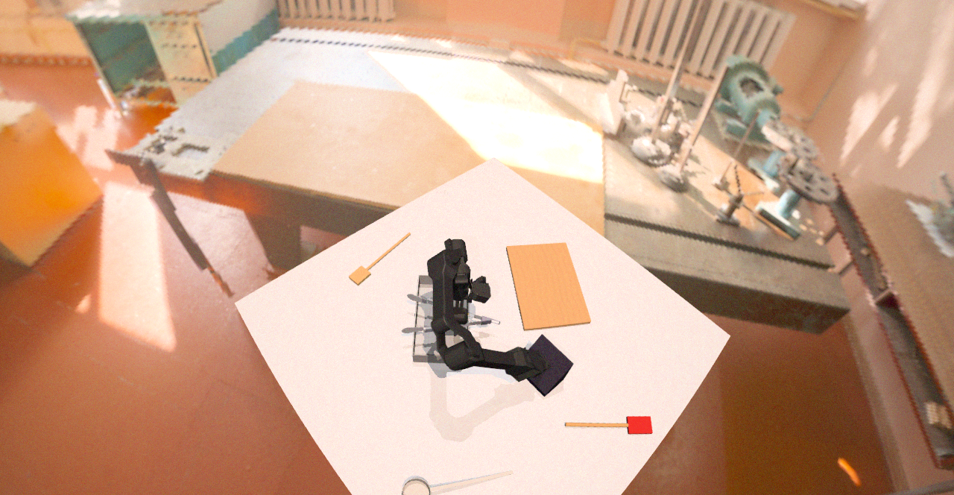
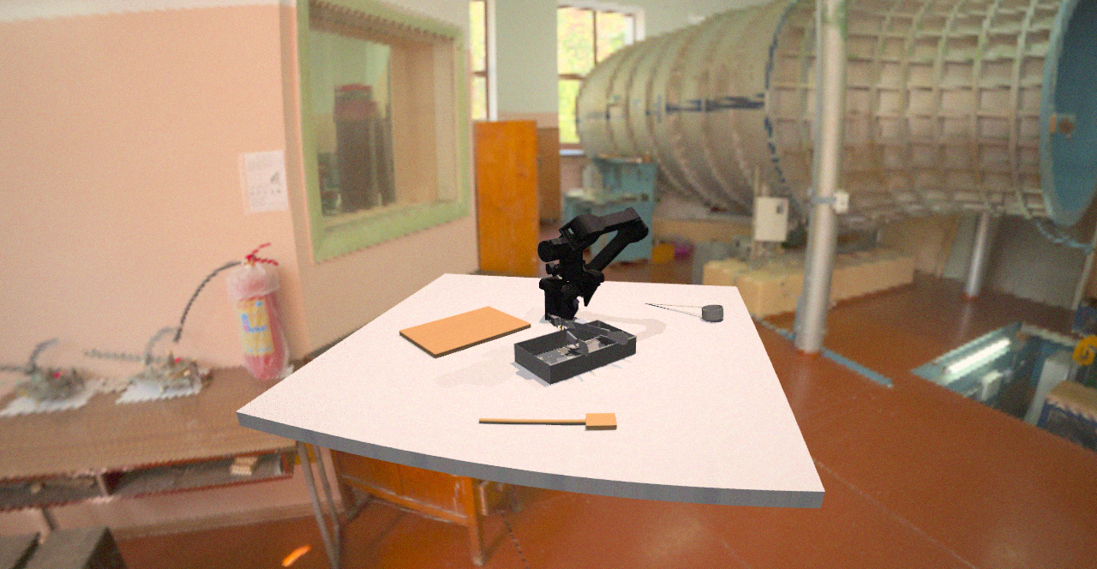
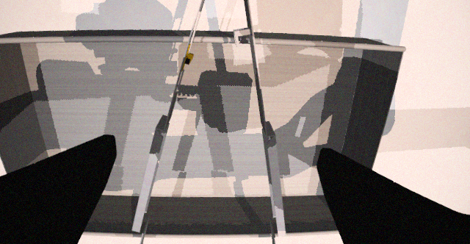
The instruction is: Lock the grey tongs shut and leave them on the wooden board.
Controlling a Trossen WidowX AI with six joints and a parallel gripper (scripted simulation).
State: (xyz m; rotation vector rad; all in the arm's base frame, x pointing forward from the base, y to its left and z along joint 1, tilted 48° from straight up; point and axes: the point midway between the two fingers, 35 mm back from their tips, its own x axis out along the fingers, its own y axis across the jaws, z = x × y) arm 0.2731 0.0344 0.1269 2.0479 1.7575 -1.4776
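Right now the yellow piece is 3 cm to the right of my gripper tip and 6 cm below it. From my gripper tip the other things lie so: wooden board (2 cm behind, 37 cm to the right, 12 cm below); then roasting tin (5 cm ahead, 3 cm to the left, 10 cm below).
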